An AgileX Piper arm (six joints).
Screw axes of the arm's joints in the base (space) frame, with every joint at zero. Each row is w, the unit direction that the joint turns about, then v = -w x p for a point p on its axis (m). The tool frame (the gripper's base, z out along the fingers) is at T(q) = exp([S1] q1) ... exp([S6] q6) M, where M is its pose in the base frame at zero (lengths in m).
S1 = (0, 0, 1, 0, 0, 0)
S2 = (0, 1, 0, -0.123, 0, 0)
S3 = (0, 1, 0, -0.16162, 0, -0.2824)
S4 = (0.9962, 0, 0.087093, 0, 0.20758, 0)
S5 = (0, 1, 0, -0.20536, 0, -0.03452)
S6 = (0.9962, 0, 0.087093, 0, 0.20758, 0)
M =
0.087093 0 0.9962 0.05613
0 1 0 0
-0.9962 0 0.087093 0.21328
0 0 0 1
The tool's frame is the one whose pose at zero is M.
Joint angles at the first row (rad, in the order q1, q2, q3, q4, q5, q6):
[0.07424, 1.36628, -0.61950, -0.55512, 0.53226, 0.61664]
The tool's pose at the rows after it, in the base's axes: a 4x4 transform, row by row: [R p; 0 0 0 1], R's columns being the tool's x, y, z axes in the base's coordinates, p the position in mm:
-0.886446 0.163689 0.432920 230.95; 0.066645 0.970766 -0.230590 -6.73; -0.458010 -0.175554 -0.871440 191.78; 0 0 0 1
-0.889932 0.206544 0.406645 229.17; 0.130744 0.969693 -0.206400 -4.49; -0.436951 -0.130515 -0.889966 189.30; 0 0 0 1
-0.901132 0.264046 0.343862 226.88; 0.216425 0.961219 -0.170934 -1.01; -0.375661 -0.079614 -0.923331 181.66; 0 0 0 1
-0.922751 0.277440 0.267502 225.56; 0.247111 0.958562 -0.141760 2.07; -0.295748 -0.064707 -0.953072 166.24; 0 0 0 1
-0.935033 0.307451 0.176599 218.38; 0.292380 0.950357 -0.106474 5.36; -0.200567 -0.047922 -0.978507 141.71; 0 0 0 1
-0.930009 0.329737 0.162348 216.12; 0.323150 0.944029 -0.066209 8.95; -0.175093 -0.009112 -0.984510 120.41; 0 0 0 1
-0.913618 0.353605 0.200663 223.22; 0.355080 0.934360 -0.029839 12.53; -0.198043 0.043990 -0.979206 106.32; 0 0 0 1
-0.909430 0.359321 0.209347 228.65; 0.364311 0.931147 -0.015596 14.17; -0.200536 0.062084 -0.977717 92.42; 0 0 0 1
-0.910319 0.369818 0.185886 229.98; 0.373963 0.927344 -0.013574 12.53; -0.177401 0.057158 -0.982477 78.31; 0 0 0 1
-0.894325 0.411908 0.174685 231.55; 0.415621 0.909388 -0.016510 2.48; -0.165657 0.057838 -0.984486 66.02; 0 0 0 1
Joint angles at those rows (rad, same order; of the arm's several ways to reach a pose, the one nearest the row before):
[0.07427, 1.36629, -0.61951, -0.54266, 0.53228, 0.61667]
[0.07423, 1.37043, -0.61952, -0.47344, 0.54402, 0.61661]
[0.07422, 1.39410, -0.61952, -0.37076, 0.57146, 0.60840]
[0.07426, 1.44712, -0.60887, -0.29965, 0.57775, 0.57799]
[0.07425, 1.51653, -0.56574, -0.23068, 0.54884, 0.56980]
[0.07424, 1.58472, -0.52483, -0.18182, 0.44642, 0.56762]
[0.07425, 1.65026, -0.51684, -0.13897, 0.32811, 0.56762]
[0.07424, 1.71837, -0.51777, -0.12593, 0.25006, 0.56762]
[0.06452, 1.78292, -0.51778, -0.12356, 0.20866, 0.56764]
[0.01847, 1.83932, -0.51778, -0.12236, 0.16238, 0.56764]

